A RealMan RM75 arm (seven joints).
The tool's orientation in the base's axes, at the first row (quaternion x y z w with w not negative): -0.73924, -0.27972, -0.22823, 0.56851
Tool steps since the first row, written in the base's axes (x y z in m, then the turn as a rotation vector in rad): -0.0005, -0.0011, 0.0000, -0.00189, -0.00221, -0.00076; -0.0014, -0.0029, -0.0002, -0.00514, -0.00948, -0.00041; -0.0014, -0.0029, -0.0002, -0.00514, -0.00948, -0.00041; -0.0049, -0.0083, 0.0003, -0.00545, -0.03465, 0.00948; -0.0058, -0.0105, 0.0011, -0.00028, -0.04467, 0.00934; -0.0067, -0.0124, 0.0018, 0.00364, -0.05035, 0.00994; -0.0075, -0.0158, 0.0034, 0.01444, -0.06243, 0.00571; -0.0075, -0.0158, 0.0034, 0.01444, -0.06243, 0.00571; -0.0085, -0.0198, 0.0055, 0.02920, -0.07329, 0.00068; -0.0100, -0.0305, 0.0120, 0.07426, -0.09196, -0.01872
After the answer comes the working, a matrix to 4 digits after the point.
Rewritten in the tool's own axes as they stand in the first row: -0.0005, -0.0001, -0.0011, -0.00224, -0.00029, -0.00199; -0.0016, -0.0002, -0.0028, -0.00553, -0.00130, -0.00918; -0.0016, -0.0002, -0.0028, -0.00553, -0.00130, -0.00918; -0.0047, -0.0019, -0.0082, -0.00315, -0.00360, -0.03602; -0.0052, -0.0026, -0.0106, -0.00097, 0.00196, -0.04558; -0.0057, -0.0033, -0.0126, 0.00145, 0.00529, -0.05116; -0.0058, -0.0044, -0.0163, 0.00480, 0.01795, -0.06159; -0.0058, -0.0044, -0.0163, 0.00480, 0.01795, -0.06159; -0.0057, -0.0057, -0.0207, 0.01074, 0.03362, -0.07056; -0.0042, -0.0093, -0.0327, 0.02847, 0.08145, -0.08293
The tool's axes in the first row as the columns of a matrix, in the base's axes (rounded; the answer above uses it unrounded):
0.7393, 0.6731, 0.0194
0.1541, -0.1971, 0.9682
0.6555, -0.7128, -0.2494

